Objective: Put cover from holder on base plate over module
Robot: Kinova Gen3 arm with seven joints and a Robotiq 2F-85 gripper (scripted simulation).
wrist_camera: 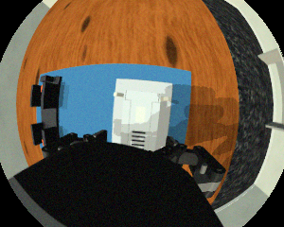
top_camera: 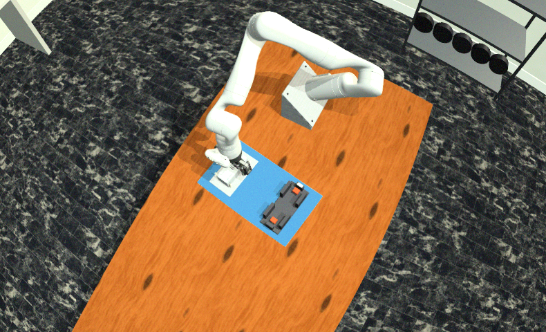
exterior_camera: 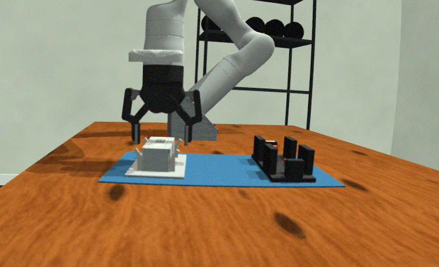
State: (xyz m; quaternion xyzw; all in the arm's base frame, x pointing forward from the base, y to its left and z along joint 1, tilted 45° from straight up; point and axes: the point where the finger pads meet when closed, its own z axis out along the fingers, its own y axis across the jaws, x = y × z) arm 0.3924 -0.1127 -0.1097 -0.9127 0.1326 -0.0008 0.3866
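The cover is 20 mm below my hand, 10 mm to the right of it and 10 mm ahead of it.
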